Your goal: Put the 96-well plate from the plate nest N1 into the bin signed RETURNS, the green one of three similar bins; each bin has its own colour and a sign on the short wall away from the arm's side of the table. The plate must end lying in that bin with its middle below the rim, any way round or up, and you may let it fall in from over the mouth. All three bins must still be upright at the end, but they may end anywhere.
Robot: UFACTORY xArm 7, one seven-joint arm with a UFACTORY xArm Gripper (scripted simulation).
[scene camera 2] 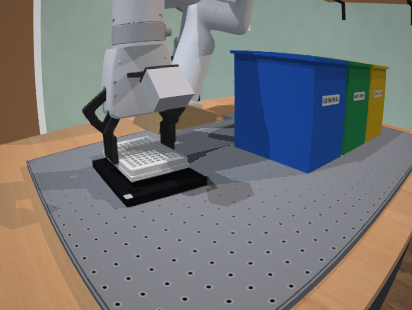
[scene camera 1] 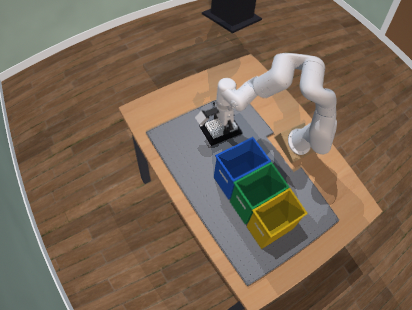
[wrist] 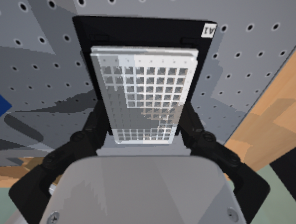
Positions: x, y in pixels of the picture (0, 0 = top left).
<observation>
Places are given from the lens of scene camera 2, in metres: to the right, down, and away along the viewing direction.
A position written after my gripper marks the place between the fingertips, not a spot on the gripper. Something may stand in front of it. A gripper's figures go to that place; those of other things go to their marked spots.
my gripper [scene camera 2: 140, 155]: -0.09, 0.00, 0.45
white 96-well plate [scene camera 2: 140, 158]: -0.09, 0.01, 0.42
green bin [scene camera 2: 358, 77]: 0.30, -0.15, 0.52
blue bin [scene camera 2: 289, 108]: 0.13, -0.07, 0.47
yellow bin [scene camera 2: 377, 74]: 0.40, -0.19, 0.59
The marked spots on the yellow bin and the green bin are 0.13 m apart.
</observation>
